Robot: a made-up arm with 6 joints. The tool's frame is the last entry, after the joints.
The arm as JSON. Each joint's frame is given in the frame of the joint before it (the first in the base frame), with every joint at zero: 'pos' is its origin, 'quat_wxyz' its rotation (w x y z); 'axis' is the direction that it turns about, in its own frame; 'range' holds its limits. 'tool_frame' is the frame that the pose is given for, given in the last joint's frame.
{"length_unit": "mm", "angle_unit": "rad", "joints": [
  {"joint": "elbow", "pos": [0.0, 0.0, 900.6], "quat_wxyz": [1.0, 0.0, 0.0, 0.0], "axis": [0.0, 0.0, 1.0], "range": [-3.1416, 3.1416]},
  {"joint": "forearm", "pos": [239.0, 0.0, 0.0], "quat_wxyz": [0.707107, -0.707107, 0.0, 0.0], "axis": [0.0, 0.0, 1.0], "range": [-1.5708, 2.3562]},
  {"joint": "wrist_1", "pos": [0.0, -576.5, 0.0], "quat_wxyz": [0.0, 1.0, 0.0, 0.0], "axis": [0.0, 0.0, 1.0], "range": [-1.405, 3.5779]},
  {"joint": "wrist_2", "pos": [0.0, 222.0, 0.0], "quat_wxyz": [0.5, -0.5, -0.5, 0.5], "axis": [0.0, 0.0, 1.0], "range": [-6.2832, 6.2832]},
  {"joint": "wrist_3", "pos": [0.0, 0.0, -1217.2], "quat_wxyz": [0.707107, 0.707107, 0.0, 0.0], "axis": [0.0, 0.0, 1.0], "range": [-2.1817, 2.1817]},
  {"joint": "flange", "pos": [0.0, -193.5, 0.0], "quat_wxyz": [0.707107, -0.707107, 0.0, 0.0], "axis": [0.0, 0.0, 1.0], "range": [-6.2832, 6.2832]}
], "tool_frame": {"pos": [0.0, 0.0, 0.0], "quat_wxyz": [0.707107, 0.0, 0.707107, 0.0]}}
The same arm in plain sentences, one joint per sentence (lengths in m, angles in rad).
The arm has six revolute joints in a row. What follows holds with every joint at zero, and every direction is one of the base frame's. The first joint is mounted 0.9006 m along +z from the base frame's origin and rotates about +z, from -3.1416 to 3.1416 rad. The second joint is mounted 0.239 m along +x from the first joint and rotates about +y, from -1.5708 to 2.3562 rad. The third joint is mounted 0.5765 m along +z from the second joint and rotates about -y, from -1.405 to 3.5779 rad. The fourth joint is mounted 0.222 m along +z from the third joint and rotates about -x, from -6.2832 to 6.2832 rad. The fifth joint is mounted 1.2172 m along +x from the fourth joint and rotates about -y, from -2.1817 to 2.1817 rad. The sixth joint is mounted 0.1935 m along +x from the fifth joint and rotates about -x, from -6.2832 to 6.2832 rad. The tool frame, which is the frame that the pose is given for, is mounted at the same point as the sixth joint; its axes are parallel to the base frame's.
